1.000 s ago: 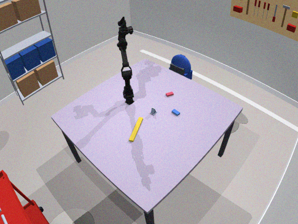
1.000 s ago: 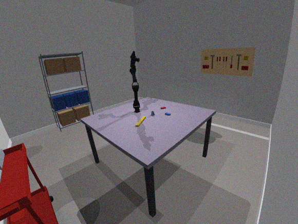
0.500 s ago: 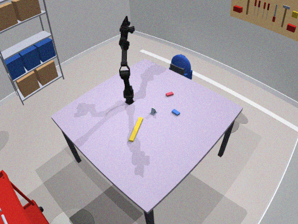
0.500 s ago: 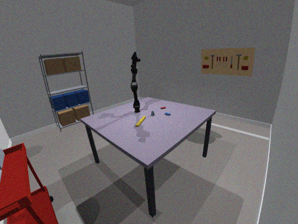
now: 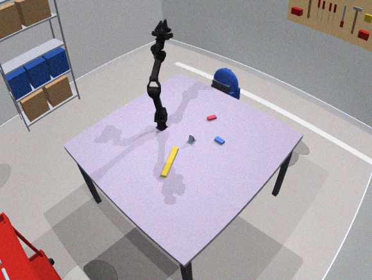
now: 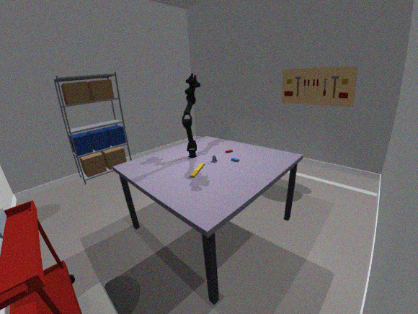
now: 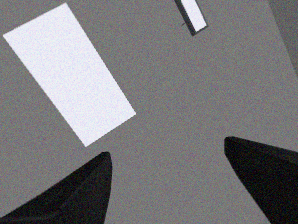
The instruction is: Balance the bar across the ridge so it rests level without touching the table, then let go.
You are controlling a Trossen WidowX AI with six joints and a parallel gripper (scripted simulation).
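Right now the long yellow bar is 77 cm below my gripper tip, 35 cm to the right of it and 35 cm ahead of it. The rest, counted from my gripper tip: small red block: 77 cm below, 27 cm ahead, 16 cm to the left; small blue block: 77 cm below, 46 cm ahead.
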